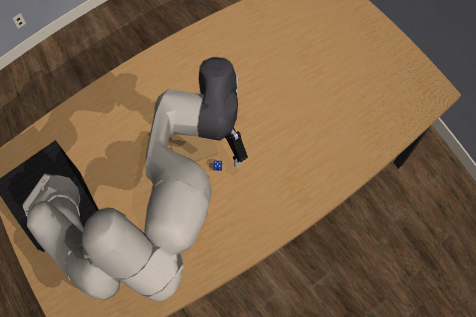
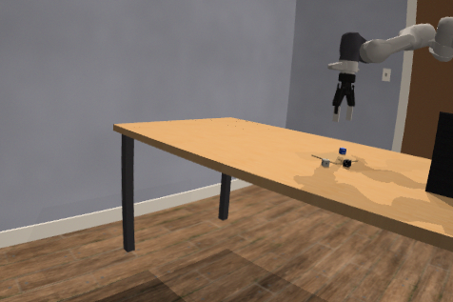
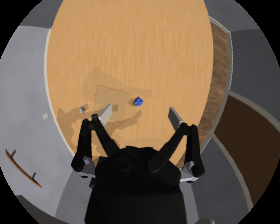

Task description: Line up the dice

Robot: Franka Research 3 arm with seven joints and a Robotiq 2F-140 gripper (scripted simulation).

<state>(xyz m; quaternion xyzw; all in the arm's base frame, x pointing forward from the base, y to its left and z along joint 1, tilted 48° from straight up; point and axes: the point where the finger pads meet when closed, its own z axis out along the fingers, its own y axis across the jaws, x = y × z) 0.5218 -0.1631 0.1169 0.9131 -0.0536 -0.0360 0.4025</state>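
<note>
Right now my hand is 2 cm past the blue die, 1 cm to the right of it and 14 cm above it. The rest, counted from my hand: white die 6 cm behind, 29 cm to the left, 14 cm below; then thin tan mat 4 cm behind, 13 cm to the left, 15 cm below; then black die 12 cm behind, 22 cm to the left, 14 cm below.
</note>
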